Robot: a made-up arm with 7 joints.
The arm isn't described. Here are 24 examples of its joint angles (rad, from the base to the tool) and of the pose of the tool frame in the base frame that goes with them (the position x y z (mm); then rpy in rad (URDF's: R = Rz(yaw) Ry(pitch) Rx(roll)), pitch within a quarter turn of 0, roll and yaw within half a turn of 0).
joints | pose
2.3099 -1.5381 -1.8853 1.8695 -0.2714 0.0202 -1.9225 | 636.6 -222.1 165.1 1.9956 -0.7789 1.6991
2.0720 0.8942 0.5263 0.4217 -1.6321 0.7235 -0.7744 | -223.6 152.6 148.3 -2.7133 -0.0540 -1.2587
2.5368 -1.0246 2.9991 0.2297 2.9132 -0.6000 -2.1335 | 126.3 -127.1 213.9 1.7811 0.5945 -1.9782
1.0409 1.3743 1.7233 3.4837 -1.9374 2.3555 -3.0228 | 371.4 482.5 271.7 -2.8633 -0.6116 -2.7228
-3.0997 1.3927 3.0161 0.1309 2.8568 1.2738 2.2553 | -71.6 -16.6 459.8 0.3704 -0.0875 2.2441
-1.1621 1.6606 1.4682 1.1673 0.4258 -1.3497 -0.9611 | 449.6 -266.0 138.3 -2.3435 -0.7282 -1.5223
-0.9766 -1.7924 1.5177 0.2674 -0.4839 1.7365 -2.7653 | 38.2 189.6 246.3 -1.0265 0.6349 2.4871
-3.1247 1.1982 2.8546 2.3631 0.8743 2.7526 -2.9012 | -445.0 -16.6 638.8 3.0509 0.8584 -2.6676
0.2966 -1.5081 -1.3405 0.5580 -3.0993 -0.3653 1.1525 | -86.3 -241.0 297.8 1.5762 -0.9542 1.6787
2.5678 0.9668 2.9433 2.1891 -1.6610 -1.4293 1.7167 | -273.3 205.1 737.5 1.2632 -0.1488 2.4084
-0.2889 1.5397 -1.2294 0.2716 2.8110 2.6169 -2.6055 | 157.7 -280.6 140.0 2.0506 -1.1267 0.6819
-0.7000 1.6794 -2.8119 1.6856 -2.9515 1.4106 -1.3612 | 374.1 -454.1 517.2 1.5729 -0.5744 1.0315
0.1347 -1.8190 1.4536 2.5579 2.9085 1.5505 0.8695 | -703.4 43.2 64.3 -2.3353 0.8651 2.1093
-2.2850 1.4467 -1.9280 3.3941 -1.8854 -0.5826 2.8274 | -430.4 -502.9 243.4 2.0258 -0.4473 -1.0780
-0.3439 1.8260 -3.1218 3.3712 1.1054 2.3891 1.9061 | 546.9 -268.0 72.6 -0.3575 -0.8759 0.9949
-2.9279 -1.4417 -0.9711 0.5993 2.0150 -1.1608 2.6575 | 169.1 258.2 332.7 2.6954 -0.4677 -2.8181
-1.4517 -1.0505 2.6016 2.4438 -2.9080 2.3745 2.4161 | 2.3 631.0 487.0 -0.3216 0.6721 -2.5211
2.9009 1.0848 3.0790 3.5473 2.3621 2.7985 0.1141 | -507.9 178.5 404.5 1.9298 0.5407 1.7607
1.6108 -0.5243 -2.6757 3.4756 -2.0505 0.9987 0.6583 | -53.4 -276.5 867.5 -0.7247 -0.9941 0.9203
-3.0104 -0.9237 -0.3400 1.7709 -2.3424 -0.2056 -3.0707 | 158.2 100.4 803.5 -0.5689 -0.2560 0.9882
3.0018 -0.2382 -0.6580 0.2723 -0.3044 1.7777 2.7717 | -45.7 106.0 387.3 2.2279 -1.1088 0.4525
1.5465 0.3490 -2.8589 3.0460 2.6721 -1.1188 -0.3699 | -1.3 114.6 867.4 -0.3711 0.7969 -2.3011
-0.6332 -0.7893 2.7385 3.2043 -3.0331 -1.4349 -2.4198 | -374.7 299.2 622.2 -2.5107 -0.8589 1.4006
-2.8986 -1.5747 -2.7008 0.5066 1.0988 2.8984 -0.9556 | 205.2 184.7 87.5 0.9246 0.0640 1.7058
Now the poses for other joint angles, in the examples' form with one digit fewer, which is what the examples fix.
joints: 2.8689 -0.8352 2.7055 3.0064 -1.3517 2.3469 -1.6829
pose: 451 -224 651 2.199 1.032 -0.527
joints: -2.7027 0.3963 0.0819 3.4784 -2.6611 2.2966 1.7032
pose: -122 -7 830 -2.259 0.047 -0.660
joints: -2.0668 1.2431 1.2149 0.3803 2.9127 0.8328 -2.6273
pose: 137 -246 199 -1.847 0.164 -1.812
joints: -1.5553 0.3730 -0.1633 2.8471 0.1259 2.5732 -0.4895
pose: -10 -361 751 -3.080 0.077 -1.116
